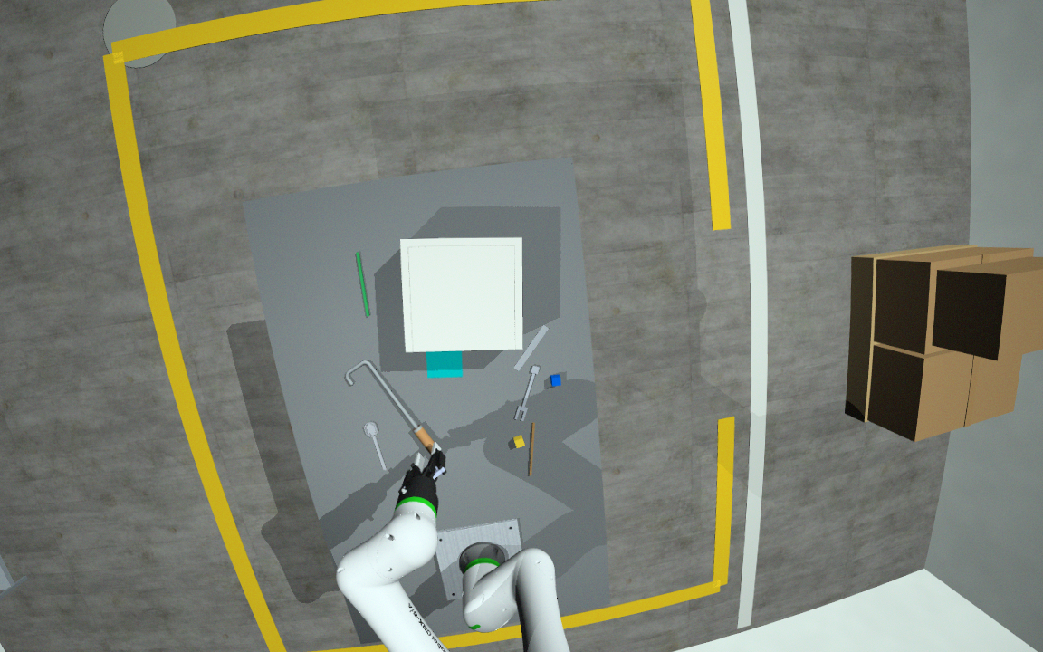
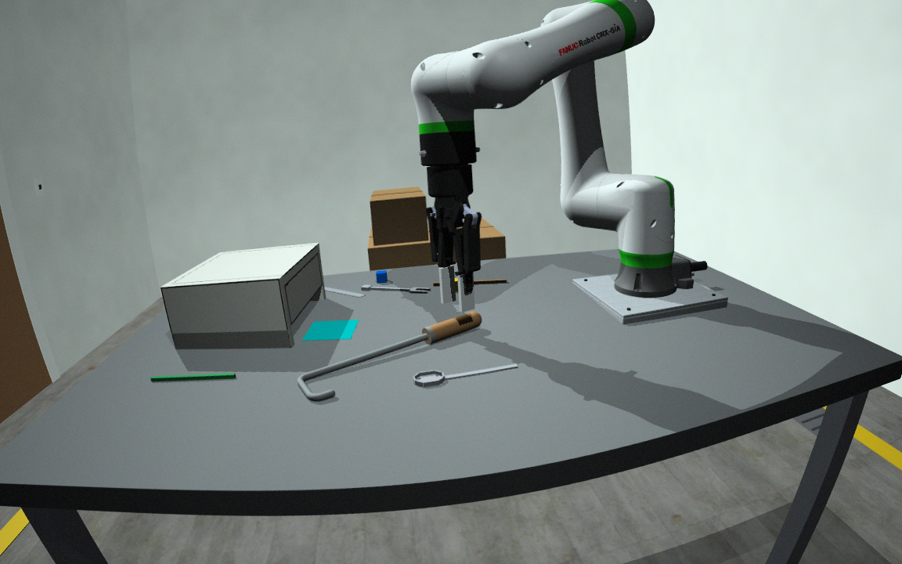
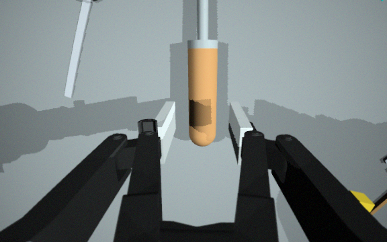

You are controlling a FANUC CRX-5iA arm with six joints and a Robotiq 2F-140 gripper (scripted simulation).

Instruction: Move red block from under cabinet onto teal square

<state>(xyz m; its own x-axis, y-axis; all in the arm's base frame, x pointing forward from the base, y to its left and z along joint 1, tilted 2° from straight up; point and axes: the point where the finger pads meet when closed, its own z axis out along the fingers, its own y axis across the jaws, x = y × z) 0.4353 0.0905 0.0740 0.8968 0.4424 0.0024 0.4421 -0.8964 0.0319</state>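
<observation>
Right now my hand is 3 cm past the yellow block, 26 cm to the left of it and 7 cm above it. Round my hand: long grey hook tool 11 cm ahead, 9 cm to the left, 7 cm below; teal square 24 cm ahead, 8 cm to the right, 9 cm below; brown stick 7 cm behind, 29 cm to the right, 8 cm below.
</observation>
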